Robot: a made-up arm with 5 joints.
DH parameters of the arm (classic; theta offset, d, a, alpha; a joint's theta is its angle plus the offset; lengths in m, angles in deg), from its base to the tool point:
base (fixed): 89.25 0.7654 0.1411 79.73
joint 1: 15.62 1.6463 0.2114 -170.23
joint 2: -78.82 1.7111 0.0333 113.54
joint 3: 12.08 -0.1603 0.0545 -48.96
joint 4: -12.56 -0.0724 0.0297 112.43
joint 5: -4.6 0 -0.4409 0
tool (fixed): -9.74 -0.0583 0 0
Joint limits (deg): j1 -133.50..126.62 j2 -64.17..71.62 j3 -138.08..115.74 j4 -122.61..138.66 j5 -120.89..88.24
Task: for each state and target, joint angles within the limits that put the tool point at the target. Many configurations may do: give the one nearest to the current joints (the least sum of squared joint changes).
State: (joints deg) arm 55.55 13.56 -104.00 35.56 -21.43
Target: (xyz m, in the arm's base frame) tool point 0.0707 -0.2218 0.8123
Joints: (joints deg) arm 76.30 4.14 -106.36 81.18 -43.37
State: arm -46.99 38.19 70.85 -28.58 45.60
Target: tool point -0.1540 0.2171 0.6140
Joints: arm -24.21 54.81 44.29 -30.25 -10.35
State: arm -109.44 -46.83 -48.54 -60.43 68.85
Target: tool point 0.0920 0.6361 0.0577
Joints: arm -81.59 -3.02 -71.97 -56.54 73.56
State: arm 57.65 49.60 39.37 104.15 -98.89
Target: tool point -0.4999 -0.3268 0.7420
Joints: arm 99.59 52.61 9.36 93.69 -120.89
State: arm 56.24 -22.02 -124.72 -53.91 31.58
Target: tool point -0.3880 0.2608 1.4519
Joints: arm 62.42 10.36 -131.93 -56.67 50.00
